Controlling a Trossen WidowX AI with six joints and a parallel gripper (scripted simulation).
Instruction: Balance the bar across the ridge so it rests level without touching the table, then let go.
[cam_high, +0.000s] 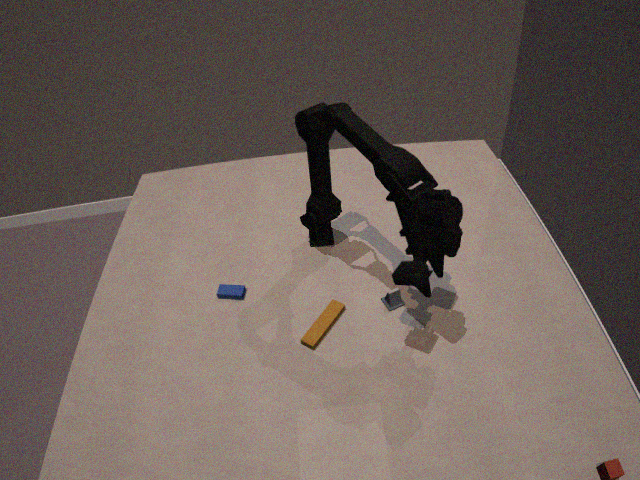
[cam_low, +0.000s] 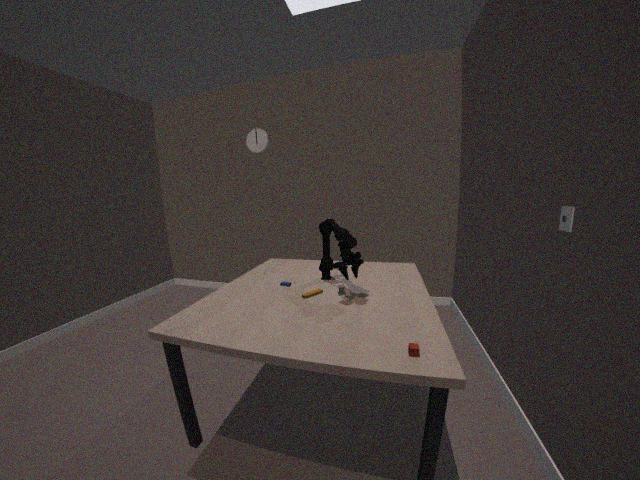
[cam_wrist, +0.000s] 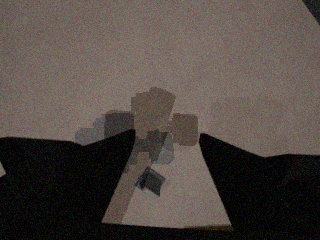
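Now: the yellow bar 20 mm behind my gripper tip, 240 mm to the right of it and 110 mm below it. Also, from my gripper tip: blue oblong block (140 mm behind, 460 mm to the right, 110 mm below); then small red cube (430 mm ahead, 280 mm to the left, 100 mm below).
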